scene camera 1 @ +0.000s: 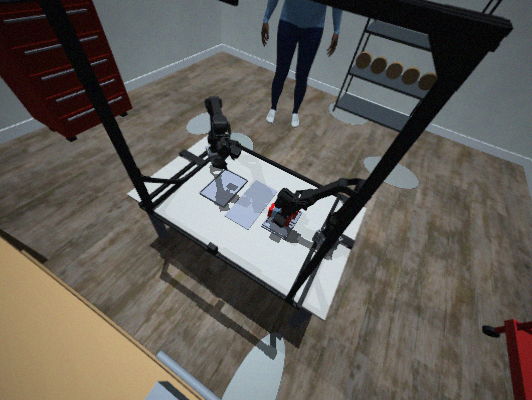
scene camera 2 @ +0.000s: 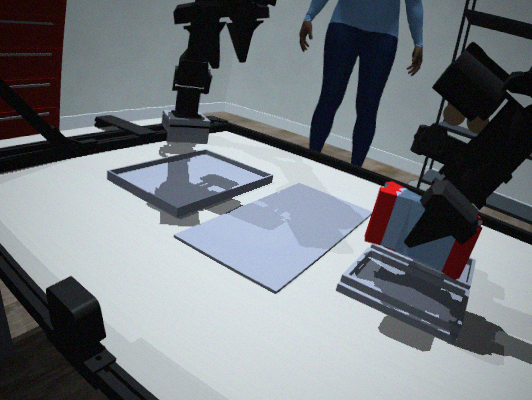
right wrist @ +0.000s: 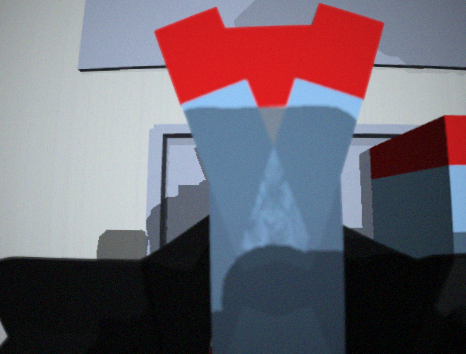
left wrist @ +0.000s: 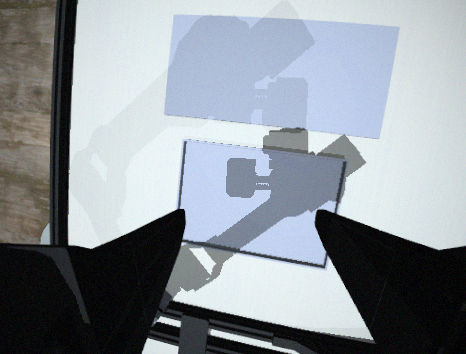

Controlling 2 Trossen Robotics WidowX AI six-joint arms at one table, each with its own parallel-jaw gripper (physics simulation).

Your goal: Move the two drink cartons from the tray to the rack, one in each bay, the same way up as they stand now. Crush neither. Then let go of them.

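Places are measured from the left arm's base along level axes (x ahead, y left, z up), in centimetres.
Pixels of known places: left gripper, fingertip midpoint: [scene camera 1: 230, 165] [scene camera 2: 229, 65] [left wrist: 250, 216]; right gripper, fingertip midpoint: [scene camera 2: 409, 240] [right wrist: 262, 218]; left arm's base, link origin: [scene camera 1: 214, 149] [scene camera 2: 185, 115].
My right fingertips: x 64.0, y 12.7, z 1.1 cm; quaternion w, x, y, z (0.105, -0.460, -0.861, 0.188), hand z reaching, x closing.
Observation:
For each thing: its top centre in the pictures, then the offset to it from my right fingertips. "pt": a spot on its surface instead.
- blue carton with red ends, top centre: [right wrist: 278, 287] [scene camera 2: 432, 202] [scene camera 1: 281, 211] dx +1.0, dy +0.6, dz +5.6 cm
- grey rack, top centre: [right wrist: 324, 252] [scene camera 2: 419, 266] [scene camera 1: 282, 217] dx -0.2, dy +4.5, dz -4.6 cm
- carton, surface spot: [right wrist: 410, 215] pt dx -3.9, dy +6.2, dz -1.6 cm
- tray, top centre: [left wrist: 254, 204] [scene camera 2: 194, 172] [scene camera 1: 224, 185] dx -34.9, dy -17.3, dz -5.0 cm
- black box-shaped part, surface spot: [scene camera 2: 77, 310] pt dx +4.3, dy -37.4, dz -1.3 cm
My right gripper [scene camera 2: 434, 220] [right wrist: 262, 218] is shut on a blue carton with red ends [scene camera 1: 271, 210] [scene camera 2: 382, 215] [right wrist: 270, 55], held low over the grey rack [scene camera 2: 400, 319] [right wrist: 156, 175]. Its end looks wider than the middle between the fingers. Whether it touches the rack is hidden. The other carton [right wrist: 410, 215] stands at the rack's right in the right wrist view; the held one largely hides it in scene camera 2. My left gripper [scene camera 2: 229, 62] [left wrist: 250, 216] is open and empty, high above the tray [scene camera 1: 212, 203] [scene camera 2: 142, 196] [left wrist: 297, 246], which holds no carton.
A flat blue-grey panel [scene camera 1: 240, 217] [scene camera 2: 260, 272] [left wrist: 350, 75] [right wrist: 125, 40] lies between the tray and the rack. Black frame rails edge the white table. A black box-shaped part [scene camera 2: 77, 310] sits on the near rail. A person [scene camera 1: 295, 55] [scene camera 2: 355, 75] stands behind the table.

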